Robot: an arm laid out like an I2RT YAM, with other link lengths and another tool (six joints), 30 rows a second.
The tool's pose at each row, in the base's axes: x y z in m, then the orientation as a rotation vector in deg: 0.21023 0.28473 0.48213 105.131 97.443 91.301; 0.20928 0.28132 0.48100 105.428 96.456 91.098; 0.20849 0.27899 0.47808 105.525 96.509 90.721; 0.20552 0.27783 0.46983 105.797 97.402 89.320; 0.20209 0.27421 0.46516 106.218 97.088 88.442; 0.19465 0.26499 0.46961 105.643 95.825 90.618; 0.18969 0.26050 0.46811 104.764 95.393 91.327; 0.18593 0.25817 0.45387 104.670 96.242 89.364; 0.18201 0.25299 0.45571 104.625 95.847 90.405; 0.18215 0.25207 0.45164 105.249 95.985 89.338
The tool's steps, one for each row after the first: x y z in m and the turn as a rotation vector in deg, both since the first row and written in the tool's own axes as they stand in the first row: -0.00314 -0.00026 -0.00197 -0.545 -0.513 0.265; -0.00645 -0.00207 -0.00254 -0.440 -0.762 0.202; -0.01132 -0.00943 -0.00198 0.400 -1.424 -0.179; -0.01605 -0.01368 -0.00449 0.432 -2.166 -0.129; -0.01924 -0.01195 -0.01661 -0.856 -1.088 0.339; -0.02255 -0.01457 -0.02202 -1.578 -0.723 0.016; -0.03152 -0.02633 -0.02019 -0.882 -1.798 -0.807; -0.03374 -0.02568 -0.02653 -1.256 -1.206 -0.445; -0.03679 -0.02821 -0.02521 -0.815 -1.925 -0.376
